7 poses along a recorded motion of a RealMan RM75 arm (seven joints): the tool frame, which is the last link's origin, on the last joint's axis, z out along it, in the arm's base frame.
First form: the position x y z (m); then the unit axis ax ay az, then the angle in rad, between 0 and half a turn.
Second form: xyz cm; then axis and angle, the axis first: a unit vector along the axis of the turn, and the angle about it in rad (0 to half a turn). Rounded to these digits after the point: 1 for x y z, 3 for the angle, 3 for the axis.
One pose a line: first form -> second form
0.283 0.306 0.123 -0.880 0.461 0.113 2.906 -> 28.3 30.6 12.3 -0.880 0.461 0.113 2.906
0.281 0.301 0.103 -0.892 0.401 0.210 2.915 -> 28.1 30.1 10.3 -0.892 0.401 0.210 2.915
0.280 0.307 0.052 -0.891 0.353 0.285 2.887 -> 28.0 30.7 5.2 -0.891 0.353 0.285 2.887
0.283 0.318 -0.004 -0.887 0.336 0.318 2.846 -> 28.3 31.8 -0.4 -0.887 0.336 0.318 2.846
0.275 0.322 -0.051 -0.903 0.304 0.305 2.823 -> 27.5 32.2 -5.1 -0.903 0.304 0.305 2.823
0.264 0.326 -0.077 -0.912 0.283 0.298 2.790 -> 26.4 32.6 -7.7 -0.912 0.283 0.298 2.790
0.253 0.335 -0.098 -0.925 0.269 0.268 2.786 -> 25.3 33.5 -9.8 -0.925 0.269 0.268 2.786
